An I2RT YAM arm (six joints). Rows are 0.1 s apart.
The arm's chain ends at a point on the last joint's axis. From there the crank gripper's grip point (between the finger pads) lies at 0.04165 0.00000 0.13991 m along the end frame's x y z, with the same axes.
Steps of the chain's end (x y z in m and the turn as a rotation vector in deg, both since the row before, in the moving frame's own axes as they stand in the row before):
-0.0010 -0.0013 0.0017 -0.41 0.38 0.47
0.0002 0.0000 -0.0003 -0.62 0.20 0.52
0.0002 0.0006 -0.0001 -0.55 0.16 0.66
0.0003 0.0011 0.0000 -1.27 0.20 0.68
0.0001 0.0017 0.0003 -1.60 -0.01 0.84
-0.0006 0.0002 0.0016 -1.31 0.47 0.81
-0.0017 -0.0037 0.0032 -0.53 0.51 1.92
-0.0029 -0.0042 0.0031 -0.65 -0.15 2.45
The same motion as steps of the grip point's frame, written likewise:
-0.0001 0.0000 0.0014 -0.41 0.38 0.47
0.0007 0.0019 -0.0005 -0.62 0.20 0.52
0.0006 0.0024 -0.0002 -0.55 0.16 0.66
0.0008 0.0047 -0.0002 -1.27 0.20 0.68
0.0000 0.0062 0.0002 -1.60 -0.01 0.84
0.0005 0.0040 0.0012 -1.31 0.47 0.81
-0.0005 -0.0010 0.0028 -0.53 0.51 1.92
-0.0033 -0.0008 0.0032 -0.65 -0.15 2.45

